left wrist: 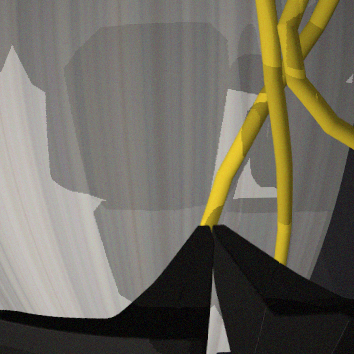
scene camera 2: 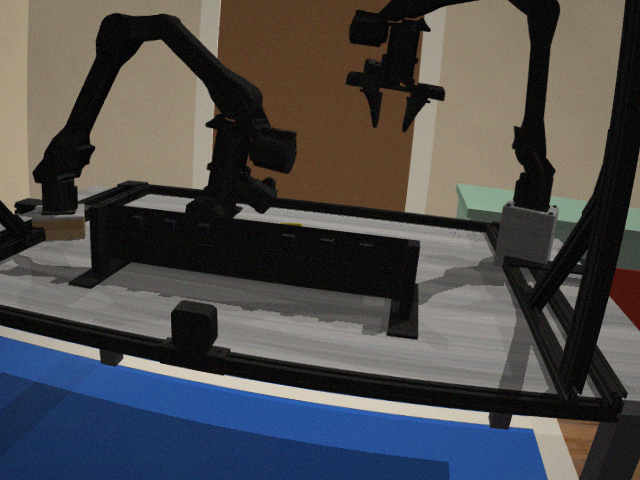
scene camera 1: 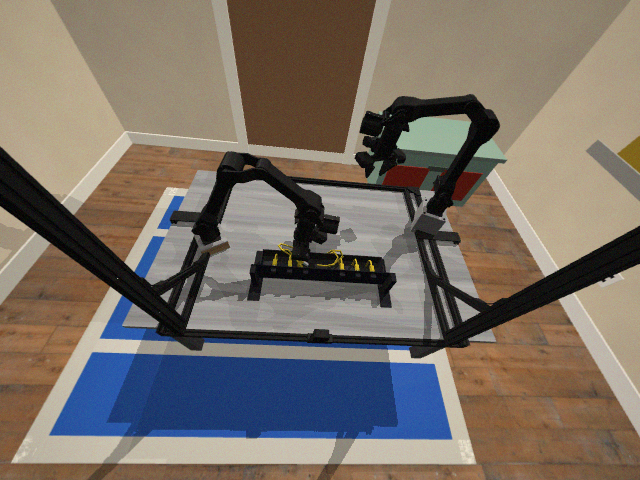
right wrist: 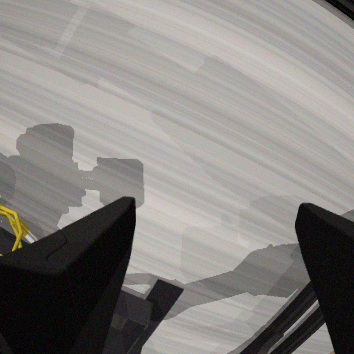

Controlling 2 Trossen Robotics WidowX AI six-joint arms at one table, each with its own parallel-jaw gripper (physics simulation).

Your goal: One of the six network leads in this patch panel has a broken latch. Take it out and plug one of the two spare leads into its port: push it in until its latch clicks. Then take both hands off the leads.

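Seen in the pictures: left gripper, between the fingertips: point(left wrist: 209, 236) point(scene camera 1: 298, 248); right gripper, between the fingertips: point(scene camera 2: 389, 129) point(scene camera 1: 372, 176) point(right wrist: 219, 212); left arm's base, origin of its link: point(scene camera 2: 59, 210) point(scene camera 1: 210, 236); right arm's base, origin of its link: point(scene camera 2: 532, 206) point(scene camera 1: 434, 209).
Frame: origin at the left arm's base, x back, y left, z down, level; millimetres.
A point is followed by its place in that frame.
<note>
The black patch panel point(scene camera 1: 385, 281) @[x -467, y -478, z -12 mm] point(scene camera 2: 347, 259) @[x -405, y -432, z -26 mm] stands across the middle of the grey table. Yellow network leads point(scene camera 1: 333, 258) point(left wrist: 281, 140) point(right wrist: 14, 225) are plugged along its back, with loose loops of cable behind it. My left gripper point(scene camera 1: 301, 259) @[x -274, y -189, z 26 mm] point(left wrist: 209, 236) @[x -274, y -189, z 26 mm] is down behind the left part of the panel, and its fingers are shut tip to tip. One yellow cable runs down to the fingertips and disappears behind them. In scene camera 2 the panel hides the fingertips. My right gripper point(scene camera 1: 376, 170) @[x -617, y -148, z -182 mm] point(scene camera 2: 390, 125) @[x -617, y -148, z -182 mm] point(right wrist: 219, 212) @[x -617, y -148, z -182 mm] hangs open and empty high above the table's back right.
A black frame point(scene camera 1: 318, 335) point(scene camera 2: 347, 381) @[x -323, y -618, z 47 mm] rims the table, with a small black block point(scene camera 2: 194, 324) @[x -174, y -527, z 5 mm] on its front rail. A green cabinet point(scene camera 1: 442, 143) point(scene camera 2: 485, 200) stands behind the right arm's grey base point(scene camera 2: 525, 233) @[x -801, y -371, z -31 mm]. Blue floor mats lie in front.
</note>
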